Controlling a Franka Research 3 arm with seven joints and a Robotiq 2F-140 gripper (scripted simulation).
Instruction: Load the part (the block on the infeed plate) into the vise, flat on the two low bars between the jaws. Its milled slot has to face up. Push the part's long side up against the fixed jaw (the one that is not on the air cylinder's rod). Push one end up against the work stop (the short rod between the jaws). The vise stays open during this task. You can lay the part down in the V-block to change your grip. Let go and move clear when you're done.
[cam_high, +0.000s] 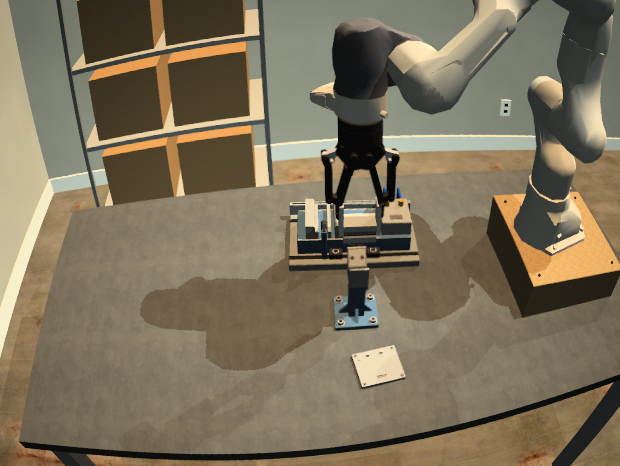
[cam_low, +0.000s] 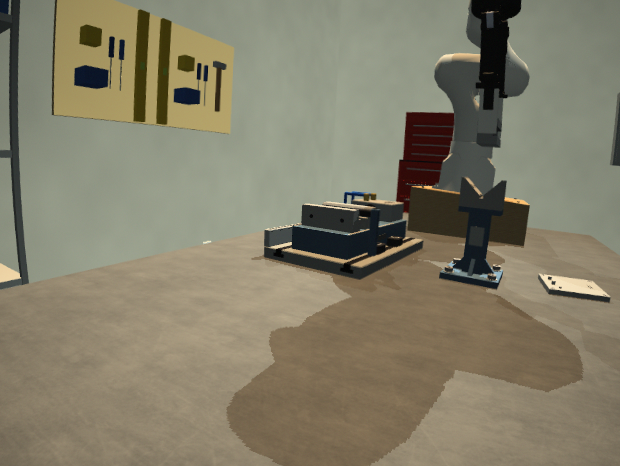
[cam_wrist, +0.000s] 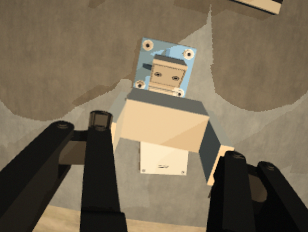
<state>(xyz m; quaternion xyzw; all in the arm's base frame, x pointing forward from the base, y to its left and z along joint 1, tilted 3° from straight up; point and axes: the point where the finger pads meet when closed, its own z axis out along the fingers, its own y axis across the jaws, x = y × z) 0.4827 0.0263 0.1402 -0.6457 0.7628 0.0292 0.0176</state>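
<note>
The part lies 30 mm below my hand and 10 mm to the left of it. Round my hand: moving jaw: 230 mm to the right, 180 mm below, 20 mm behind; work stop rod: 190 mm to the right, 170 mm below, 30 mm ahead; cylinder rod: 220 mm to the right, 180 mm below, 70 mm behind.
</note>
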